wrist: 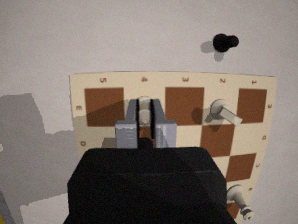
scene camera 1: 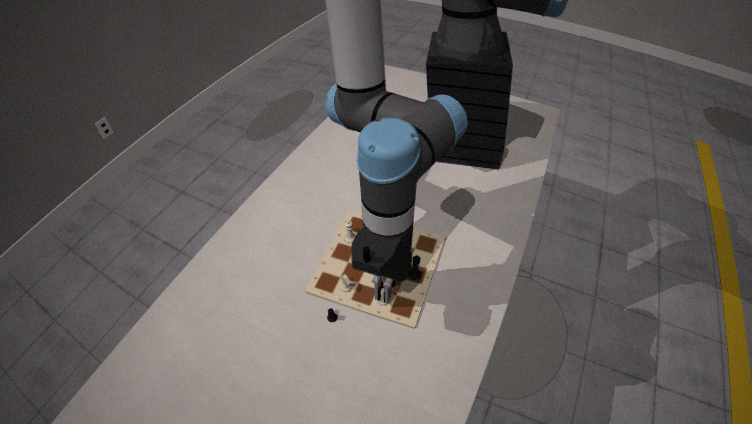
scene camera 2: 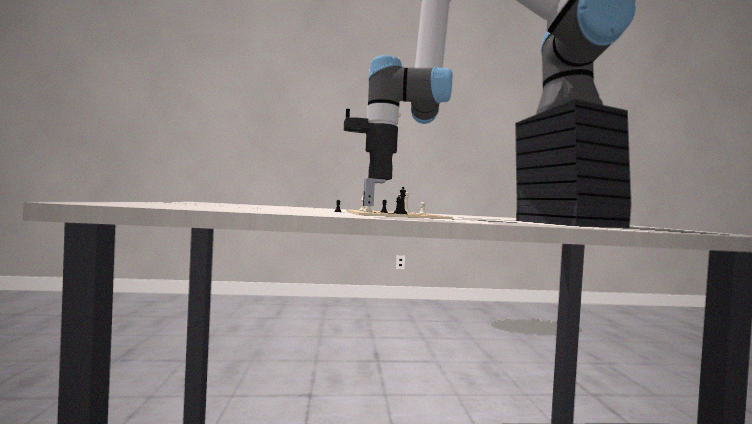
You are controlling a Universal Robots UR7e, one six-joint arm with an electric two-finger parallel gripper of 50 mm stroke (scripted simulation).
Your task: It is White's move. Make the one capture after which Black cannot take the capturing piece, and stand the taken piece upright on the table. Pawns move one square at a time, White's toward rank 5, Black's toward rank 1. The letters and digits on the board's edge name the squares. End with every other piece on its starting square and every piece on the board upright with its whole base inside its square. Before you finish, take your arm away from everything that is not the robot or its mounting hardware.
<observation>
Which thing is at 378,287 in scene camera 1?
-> My gripper.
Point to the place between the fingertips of my gripper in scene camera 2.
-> At 368,206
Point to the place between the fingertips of my gripper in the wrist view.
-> At 144,111
</observation>
